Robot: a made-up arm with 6 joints.
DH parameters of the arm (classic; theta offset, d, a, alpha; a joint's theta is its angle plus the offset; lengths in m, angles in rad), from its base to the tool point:
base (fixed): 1.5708 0.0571 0 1.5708
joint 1: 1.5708 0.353 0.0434 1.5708
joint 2: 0 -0.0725 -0.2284 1.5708
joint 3: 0 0.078 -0.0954 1.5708
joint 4: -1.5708 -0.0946 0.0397 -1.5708
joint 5: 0 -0.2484 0.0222 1.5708
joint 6: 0 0.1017 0.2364 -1.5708
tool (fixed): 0 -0.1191 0 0
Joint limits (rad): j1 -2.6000..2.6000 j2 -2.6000..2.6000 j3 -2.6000..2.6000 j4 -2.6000..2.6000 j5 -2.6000..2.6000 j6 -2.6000..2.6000
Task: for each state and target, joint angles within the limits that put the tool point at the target. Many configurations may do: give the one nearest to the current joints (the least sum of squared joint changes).
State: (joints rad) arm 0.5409 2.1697 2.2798 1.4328 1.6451 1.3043
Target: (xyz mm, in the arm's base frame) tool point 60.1 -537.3 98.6
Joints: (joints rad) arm 0.7937 2.5597 2.2879 1.4110 1.8647 1.0121
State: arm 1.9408 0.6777 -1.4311 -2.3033 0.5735 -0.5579
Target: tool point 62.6 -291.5 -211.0
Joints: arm 2.1112 0.6174 -1.2835 -2.6000 1.3181 0.0508
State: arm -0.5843 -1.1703 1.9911 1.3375 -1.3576 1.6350
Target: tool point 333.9 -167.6 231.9
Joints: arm -0.8074 -1.0009 2.0570 1.0497 -1.8304 1.0372
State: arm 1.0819 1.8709 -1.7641 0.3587 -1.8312 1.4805
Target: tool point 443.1 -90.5 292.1
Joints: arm 0.7652 2.4179 -2.1672 0.5763 -2.3291 1.3455
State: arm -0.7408 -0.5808 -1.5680 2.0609 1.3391 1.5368
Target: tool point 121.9 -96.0 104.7
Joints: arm -0.7293 -0.2570 -1.4769 2.6000 1.0934 1.3665
